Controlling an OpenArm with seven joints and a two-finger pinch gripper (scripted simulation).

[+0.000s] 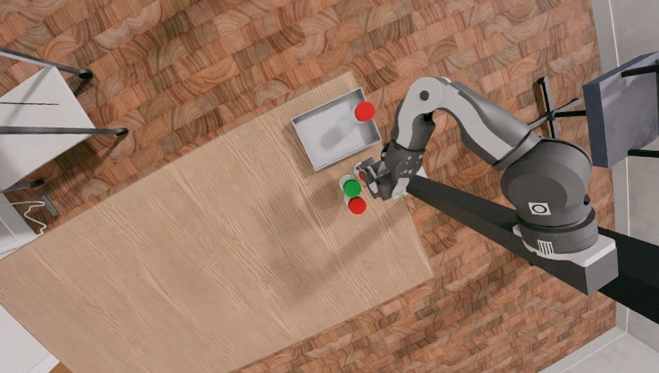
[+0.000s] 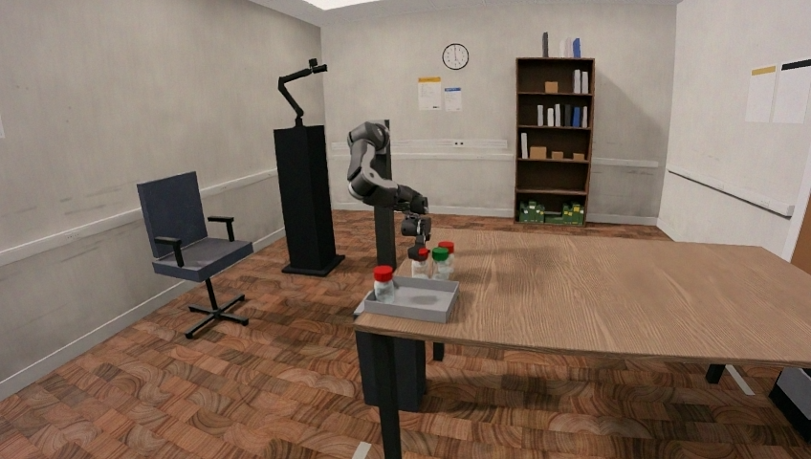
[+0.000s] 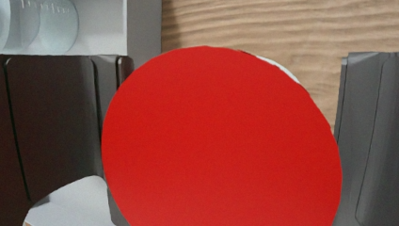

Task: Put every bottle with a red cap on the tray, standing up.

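The green-capped bottle lies 6 cm ahead of my hand, 1 cm to the left of it and 5 cm below it. From my hand the other things lie so: grey tray: 1 cm ahead, 16 cm to the right, 8 cm below.
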